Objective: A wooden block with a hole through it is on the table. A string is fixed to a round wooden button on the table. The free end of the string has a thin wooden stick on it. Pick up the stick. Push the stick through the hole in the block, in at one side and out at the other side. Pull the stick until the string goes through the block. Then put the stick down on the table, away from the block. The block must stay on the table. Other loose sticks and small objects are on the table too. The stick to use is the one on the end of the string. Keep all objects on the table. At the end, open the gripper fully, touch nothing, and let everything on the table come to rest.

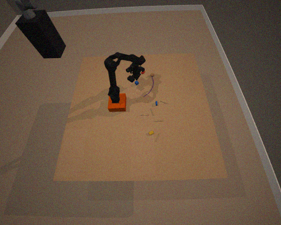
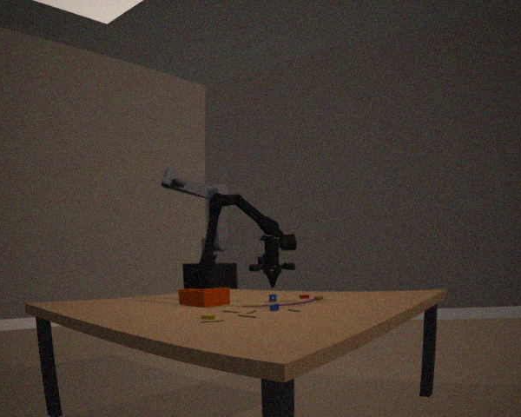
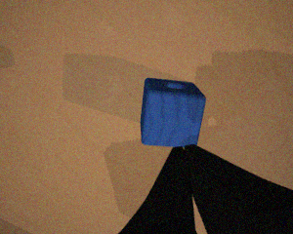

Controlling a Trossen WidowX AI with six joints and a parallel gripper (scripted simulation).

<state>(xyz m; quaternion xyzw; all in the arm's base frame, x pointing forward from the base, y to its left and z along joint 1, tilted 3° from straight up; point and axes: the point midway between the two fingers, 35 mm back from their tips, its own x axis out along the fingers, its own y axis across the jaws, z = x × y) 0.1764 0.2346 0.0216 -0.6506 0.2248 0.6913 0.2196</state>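
My gripper tip is 5 cm short of the thin wooden stick, 17 cm to the left of it and 6 cm above it. The rest, counted from my gripper tip: yellow piece (14 cm ahead, 51 cm to the right, 5 cm below); round wooden button (16 cm ahead, 12 cm to the left, 5 cm below); red piece (6 cm ahead, 15 cm to the left, 5 cm below).
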